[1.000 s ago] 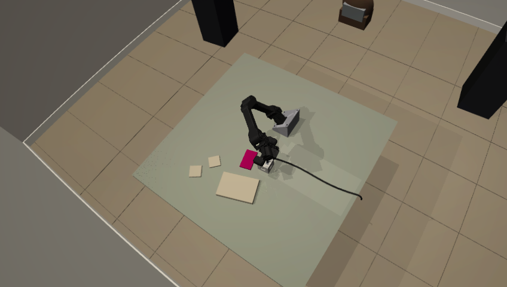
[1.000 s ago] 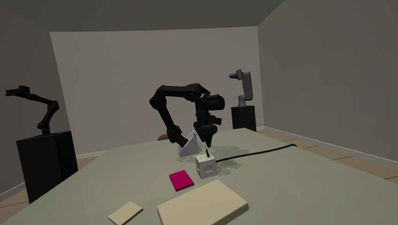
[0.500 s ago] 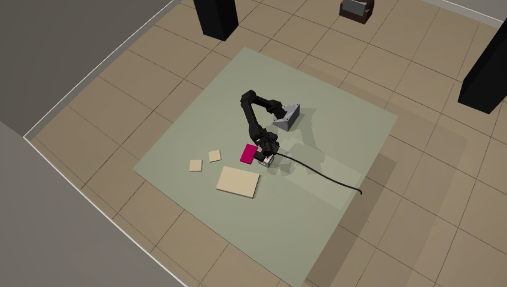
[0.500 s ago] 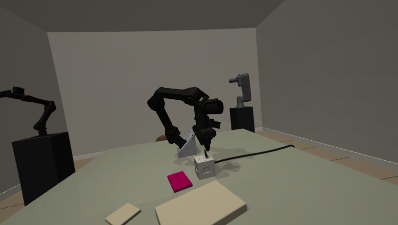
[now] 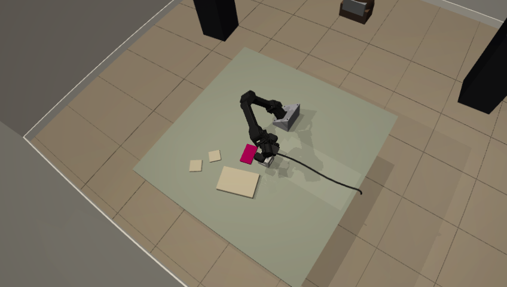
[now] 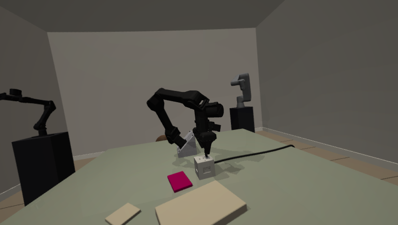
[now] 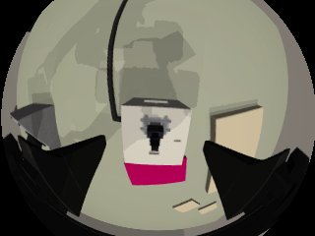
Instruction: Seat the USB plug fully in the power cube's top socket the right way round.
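Right now the dark USB plug is 20 mm below my gripper tip. Also, from my gripper tip: tan tile: 130 mm ahead, 330 mm to the right, 100 mm below; magenta block: 10 mm ahead, 140 mm to the right, 100 mm below; tan board: 210 mm ahead, 90 mm to the right, 100 mm below.
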